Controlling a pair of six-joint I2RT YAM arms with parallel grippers.
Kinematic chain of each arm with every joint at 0, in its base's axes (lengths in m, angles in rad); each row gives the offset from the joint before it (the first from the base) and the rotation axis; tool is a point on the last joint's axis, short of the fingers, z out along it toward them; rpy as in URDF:
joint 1: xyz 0 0 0.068 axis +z
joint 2: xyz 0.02 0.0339 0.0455 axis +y
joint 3: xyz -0.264 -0.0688 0 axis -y
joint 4: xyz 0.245 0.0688 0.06 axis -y
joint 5: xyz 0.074 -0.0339 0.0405 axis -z
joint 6: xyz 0.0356 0 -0.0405 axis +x
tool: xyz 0 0 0 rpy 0 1.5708 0
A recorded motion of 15 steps. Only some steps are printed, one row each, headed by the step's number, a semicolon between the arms.
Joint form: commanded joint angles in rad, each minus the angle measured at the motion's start. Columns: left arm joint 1, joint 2, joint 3, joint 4, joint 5, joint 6; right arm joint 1, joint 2, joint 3, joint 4, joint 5, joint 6.
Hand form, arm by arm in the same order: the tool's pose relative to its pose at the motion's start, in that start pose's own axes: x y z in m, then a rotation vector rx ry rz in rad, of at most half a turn. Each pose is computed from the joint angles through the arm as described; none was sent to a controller.
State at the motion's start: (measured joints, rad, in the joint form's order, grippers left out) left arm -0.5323 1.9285 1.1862 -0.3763 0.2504 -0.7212; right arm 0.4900 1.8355 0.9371 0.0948 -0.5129 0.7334
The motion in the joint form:
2: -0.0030 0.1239 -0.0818 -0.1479 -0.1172 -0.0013; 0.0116 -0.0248 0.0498 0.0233 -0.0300 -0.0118
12: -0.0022 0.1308 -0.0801 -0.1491 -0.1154 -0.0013; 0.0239 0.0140 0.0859 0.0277 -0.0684 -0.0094
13: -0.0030 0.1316 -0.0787 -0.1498 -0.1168 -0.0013; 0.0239 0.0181 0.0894 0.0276 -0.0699 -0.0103
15: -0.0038 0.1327 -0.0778 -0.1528 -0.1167 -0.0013; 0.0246 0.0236 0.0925 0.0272 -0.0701 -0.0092
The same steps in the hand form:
2: 0.0373 0.0514 0.0424 -0.3163 0.1850 -0.0659; -0.0122 0.0239 -0.0063 -0.0823 -0.0346 -0.0680
12: 0.0374 0.0524 0.0440 -0.3191 0.1906 -0.0682; -0.0147 0.0279 0.0035 -0.1150 0.0000 -0.0752
13: 0.0374 0.0521 0.0441 -0.3202 0.1901 -0.0672; -0.0152 0.0278 0.0044 -0.1157 0.0014 -0.0758
15: 0.0377 0.0520 0.0443 -0.3221 0.1928 -0.0671; -0.0154 0.0274 0.0057 -0.1144 0.0039 -0.0737

